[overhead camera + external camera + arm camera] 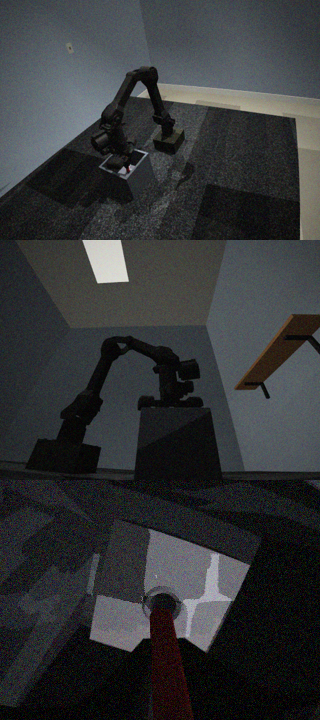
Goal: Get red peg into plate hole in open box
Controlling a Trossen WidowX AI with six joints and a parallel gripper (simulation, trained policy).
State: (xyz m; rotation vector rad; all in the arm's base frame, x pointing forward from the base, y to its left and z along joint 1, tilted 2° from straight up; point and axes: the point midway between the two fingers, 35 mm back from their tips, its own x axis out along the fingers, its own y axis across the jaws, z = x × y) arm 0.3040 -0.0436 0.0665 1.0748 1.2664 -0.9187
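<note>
My gripper tip is 2 cm below the red peg. From my gripper tip the other things lie so: pale plate (5 cm below, 1 cm to the right).
</note>
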